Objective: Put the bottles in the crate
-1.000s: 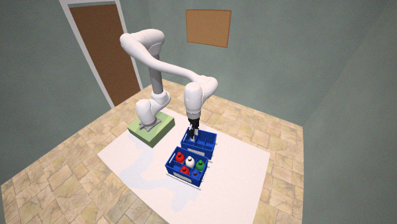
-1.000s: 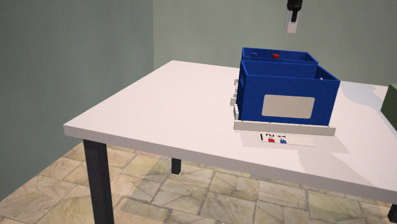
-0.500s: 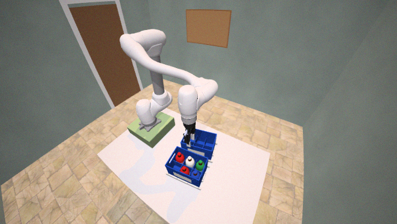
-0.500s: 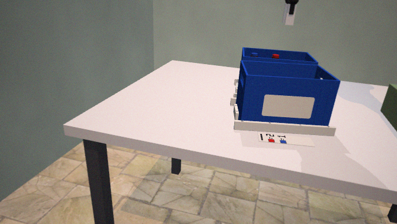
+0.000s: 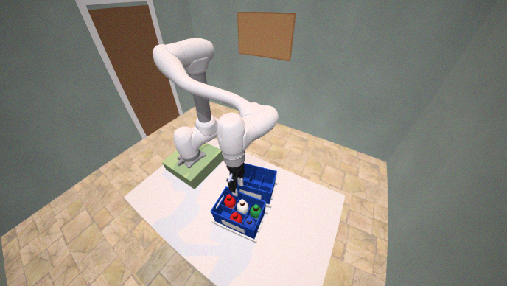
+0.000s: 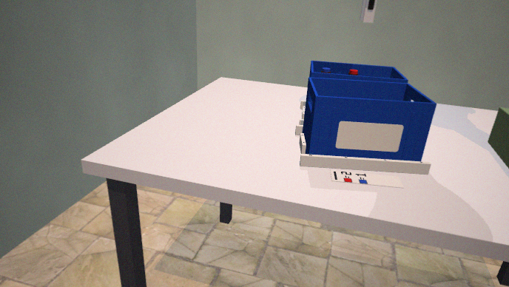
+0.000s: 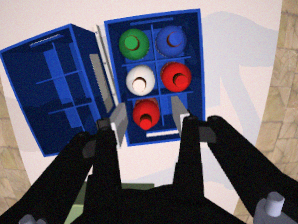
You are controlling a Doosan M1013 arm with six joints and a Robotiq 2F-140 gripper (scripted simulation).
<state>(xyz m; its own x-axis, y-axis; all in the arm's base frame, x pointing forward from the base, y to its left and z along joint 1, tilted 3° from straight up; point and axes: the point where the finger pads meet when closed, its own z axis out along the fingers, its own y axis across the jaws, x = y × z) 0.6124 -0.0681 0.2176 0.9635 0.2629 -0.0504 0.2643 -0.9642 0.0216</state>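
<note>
The white bottle lies 26 cm below my hand and 2 cm to the left of it. From my hand the other things lie so: blue bottle (26 cm below, 10 cm ahead, 4 cm to the right); then red bottle (26 cm below, 7 cm to the right, 2 cm ahead); then green-label bottle (26 cm below, 8 cm ahead, 5 cm to the left).
</note>
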